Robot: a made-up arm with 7 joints.
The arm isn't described. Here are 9 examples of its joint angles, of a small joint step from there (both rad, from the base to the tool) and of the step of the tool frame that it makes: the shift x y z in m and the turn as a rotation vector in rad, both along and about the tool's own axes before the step.
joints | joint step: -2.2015 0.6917 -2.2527 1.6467 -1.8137 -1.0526 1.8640 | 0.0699 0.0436 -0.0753 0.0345 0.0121 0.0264 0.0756
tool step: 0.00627 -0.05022 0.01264 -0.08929 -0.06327 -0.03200
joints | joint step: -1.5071 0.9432 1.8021 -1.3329 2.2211 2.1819 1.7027 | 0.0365 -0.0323 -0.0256 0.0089 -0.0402 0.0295 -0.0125
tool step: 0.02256 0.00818 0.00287 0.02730 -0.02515 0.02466
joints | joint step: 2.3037 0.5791 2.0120 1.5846 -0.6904 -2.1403 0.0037 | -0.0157 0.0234 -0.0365 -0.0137 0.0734 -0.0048 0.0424
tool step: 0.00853 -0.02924 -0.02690 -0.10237 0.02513 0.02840
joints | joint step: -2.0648 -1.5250 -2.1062 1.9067 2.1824 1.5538 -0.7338 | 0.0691 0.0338 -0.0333 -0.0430 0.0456 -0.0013 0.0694
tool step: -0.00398 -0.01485 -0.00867 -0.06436 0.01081 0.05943
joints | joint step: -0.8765 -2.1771 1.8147 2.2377 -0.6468 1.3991 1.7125 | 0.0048 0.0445 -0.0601 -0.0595 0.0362 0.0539 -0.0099
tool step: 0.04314 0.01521 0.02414 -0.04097 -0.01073 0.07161
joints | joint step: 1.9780 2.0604 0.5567 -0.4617 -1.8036 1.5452 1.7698 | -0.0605 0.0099 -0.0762 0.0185 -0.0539 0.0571 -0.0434
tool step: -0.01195 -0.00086 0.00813 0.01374 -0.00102 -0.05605
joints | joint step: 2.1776 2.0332 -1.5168 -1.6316 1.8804 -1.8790 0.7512 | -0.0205 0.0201 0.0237 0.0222 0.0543 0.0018 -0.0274
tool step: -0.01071 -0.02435 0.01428 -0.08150 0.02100 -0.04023
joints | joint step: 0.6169 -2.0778 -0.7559 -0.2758 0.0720 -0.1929 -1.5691 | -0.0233 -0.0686 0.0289 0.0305 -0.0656 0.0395 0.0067
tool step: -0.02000 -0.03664 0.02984 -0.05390 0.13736 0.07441
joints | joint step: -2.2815 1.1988 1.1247 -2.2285 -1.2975 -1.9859 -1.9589 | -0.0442 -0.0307 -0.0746 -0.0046 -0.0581 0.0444 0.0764
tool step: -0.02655 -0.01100 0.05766 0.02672 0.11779 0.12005
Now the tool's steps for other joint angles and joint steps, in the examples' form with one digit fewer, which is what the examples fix.
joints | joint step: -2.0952 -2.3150 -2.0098 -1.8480 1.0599 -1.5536 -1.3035 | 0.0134 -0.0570 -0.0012 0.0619 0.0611 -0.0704 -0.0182
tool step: 0.0012 -0.0170 -0.0111 0.0105 -0.0850 0.0217
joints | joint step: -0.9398 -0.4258 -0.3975 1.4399 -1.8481 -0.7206 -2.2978 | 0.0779 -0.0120 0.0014 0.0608 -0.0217 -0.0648 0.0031
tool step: 0.0216 0.0361 0.0132 0.0359 -0.0011 -0.1045
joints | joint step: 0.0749 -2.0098 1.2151 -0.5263 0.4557 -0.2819 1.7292 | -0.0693 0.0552 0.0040 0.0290 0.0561 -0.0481 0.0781
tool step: 0.0419 0.0582 -0.0450 0.0125 0.0880 0.1809
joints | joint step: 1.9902 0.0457 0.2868 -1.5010 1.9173 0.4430 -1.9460 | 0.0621 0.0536 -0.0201 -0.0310 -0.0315 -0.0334 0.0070
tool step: 0.0030 0.0461 0.0033 0.0796 0.0445 -0.0660
